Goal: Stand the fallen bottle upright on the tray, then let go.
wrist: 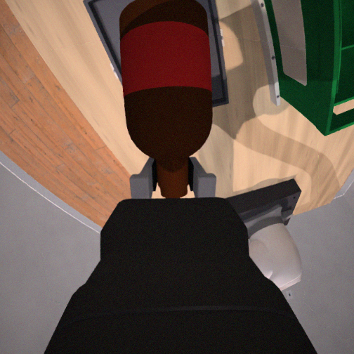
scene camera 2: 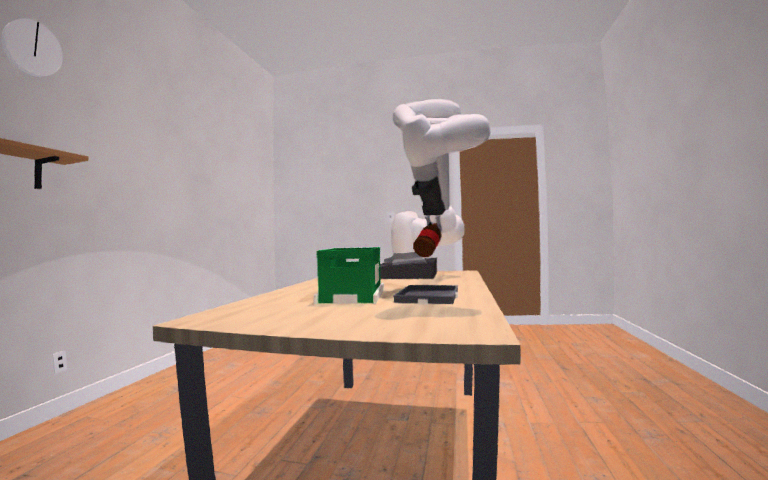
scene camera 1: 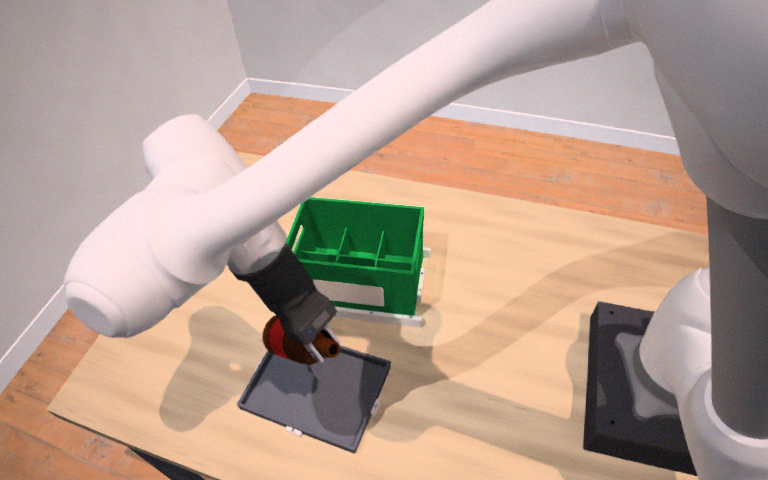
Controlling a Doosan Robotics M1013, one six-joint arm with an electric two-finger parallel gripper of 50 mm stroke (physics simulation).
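Places are measured from the arm's base along level axes (x ahead, y up, z right), in centimetres.
Pixels of known places: gripper, between the fingertips: (scene camera 1: 327,351); arm's base, origin of its link: (scene camera 2: 408,262) (scene camera 1: 670,377).
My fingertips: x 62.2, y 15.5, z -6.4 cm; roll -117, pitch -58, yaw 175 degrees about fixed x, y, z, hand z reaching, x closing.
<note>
For each thing: its middle in the pictures, then the offset to it from my fingertips. Level surfaces: height alone.
- brown bottle, middle of its body: (scene camera 1: 305,341) (scene camera 2: 430,236) dz +2.6, dx +4.6, dy -1.8 cm
- green crate, middle of its body: (scene camera 1: 357,258) (scene camera 2: 352,272) dz +31.1, dx +0.3, dy -14.4 cm
- wooden table, height of its surface: dy -23.2 cm
A brown bottle (scene camera 1: 287,343) (scene camera 2: 427,240) (wrist: 168,65) with a red label hangs in the air above the tray, tilted, with its base lower than its neck. My gripper (scene camera 1: 323,346) (scene camera 2: 433,219) (wrist: 172,167) is shut on the bottle's neck, one finger on each side. The dark grey tray (scene camera 1: 294,419) (scene camera 2: 425,293) (wrist: 220,60) lies flat on the table below, and a clear gap shows between bottle and tray in the scene camera 2 view. In the wrist view the bottle hides much of the tray.
A green crate (scene camera 1: 396,288) (scene camera 2: 346,280) (wrist: 310,90) with compartments stands beside the tray, with white rails at its foot. The robot's dark base plate (scene camera 1: 634,441) (scene camera 2: 410,268) (wrist: 270,198) sits on the wooden table (scene camera 1: 498,249) (scene camera 2: 271,322).
</note>
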